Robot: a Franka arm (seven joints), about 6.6 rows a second.
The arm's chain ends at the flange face. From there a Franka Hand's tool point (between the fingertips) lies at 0.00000 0.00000 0.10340 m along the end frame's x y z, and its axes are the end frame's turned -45 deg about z.
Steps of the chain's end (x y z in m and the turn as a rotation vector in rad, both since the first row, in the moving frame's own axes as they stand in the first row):
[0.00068, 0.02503, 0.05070, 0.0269, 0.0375, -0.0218]
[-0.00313, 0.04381, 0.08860, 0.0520, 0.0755, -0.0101]
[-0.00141, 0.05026, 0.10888, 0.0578, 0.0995, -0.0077]
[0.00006, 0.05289, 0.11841, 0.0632, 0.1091, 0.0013]
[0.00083, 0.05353, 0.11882, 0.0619, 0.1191, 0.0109]
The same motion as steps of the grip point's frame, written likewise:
[-0.01250, 0.01890, 0.05059, -0.0075, 0.0455, -0.0218]
[-0.02387, 0.03043, 0.08817, -0.0166, 0.0902, -0.0101]
[-0.02505, 0.03754, 0.10820, -0.0295, 0.1112, -0.0077]
[-0.02479, 0.04080, 0.11759, -0.0325, 0.1218, 0.0013]
[-0.02409, 0.04268, 0.11789, -0.0404, 0.1280, 0.0109]

